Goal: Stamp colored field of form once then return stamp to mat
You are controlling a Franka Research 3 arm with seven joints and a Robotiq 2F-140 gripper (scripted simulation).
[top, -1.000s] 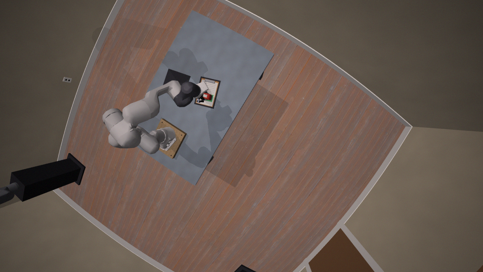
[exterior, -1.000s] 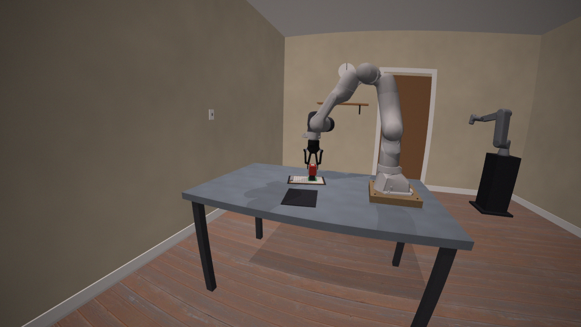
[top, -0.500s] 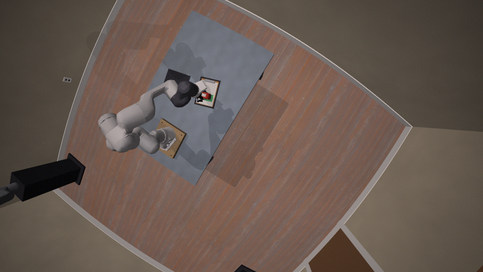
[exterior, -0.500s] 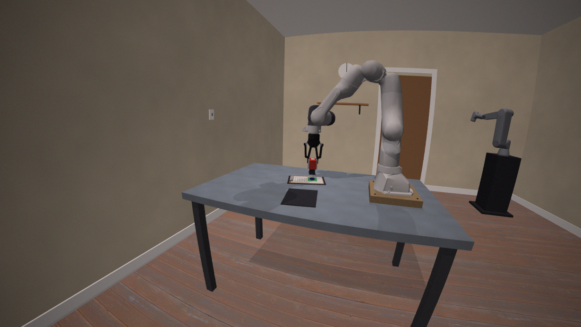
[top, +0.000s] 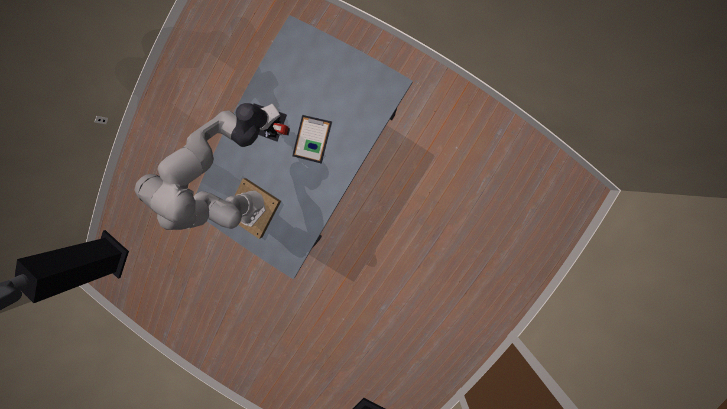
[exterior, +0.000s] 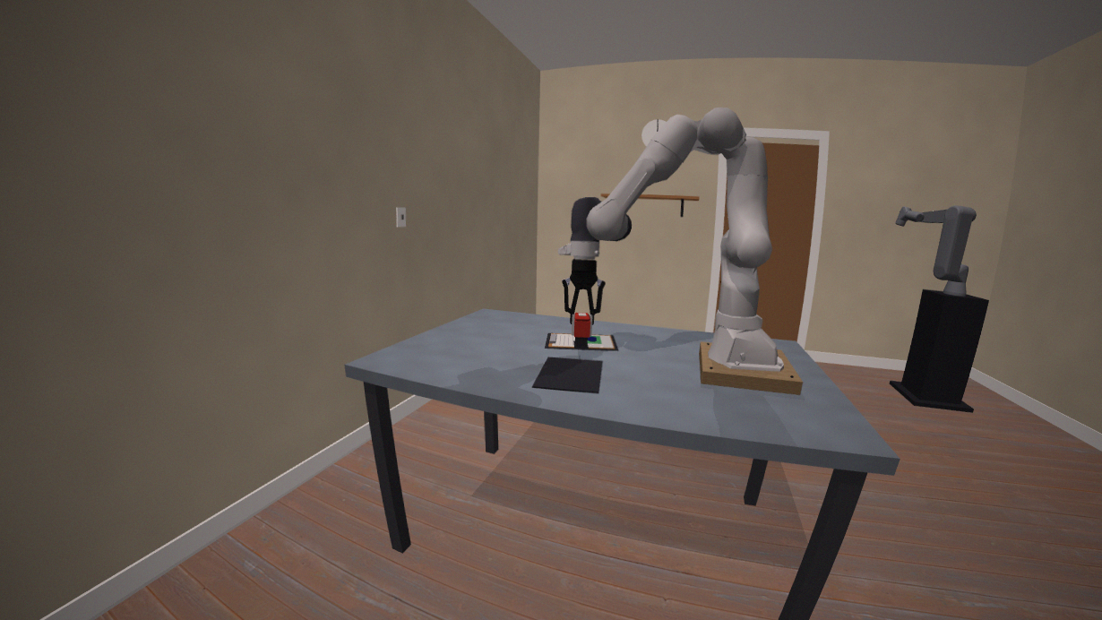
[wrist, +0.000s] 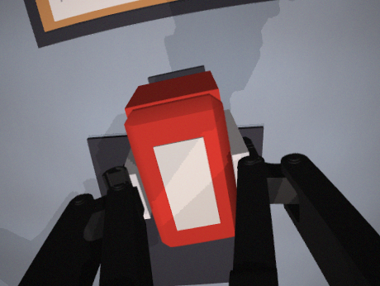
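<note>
The black mat is 2 cm behind my hand, 15 cm to the left of it and 10 cm below it. Round my hand: red stamp: 2 cm below.
</note>
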